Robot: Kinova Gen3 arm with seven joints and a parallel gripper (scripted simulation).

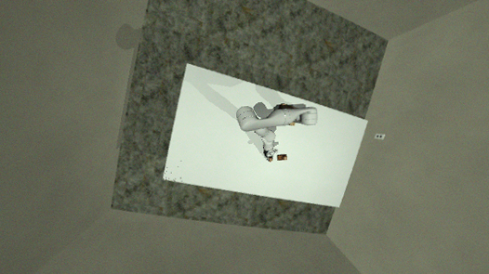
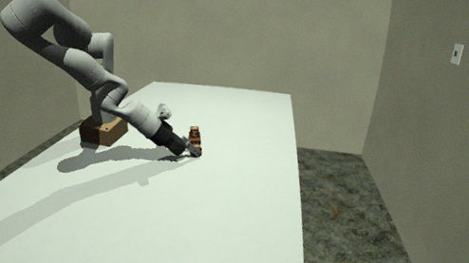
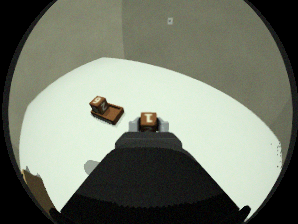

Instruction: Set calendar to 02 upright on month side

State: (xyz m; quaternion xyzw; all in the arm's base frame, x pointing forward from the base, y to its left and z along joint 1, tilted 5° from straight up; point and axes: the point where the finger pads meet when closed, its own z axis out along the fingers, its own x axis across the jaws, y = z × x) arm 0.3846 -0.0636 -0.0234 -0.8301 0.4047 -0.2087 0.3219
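Now: the brown calendar cube 10 mm below my hand and 10 mm ahead of it. Round my hand: brown tray 110 mm to the left, 30 mm behind, 20 mm below.
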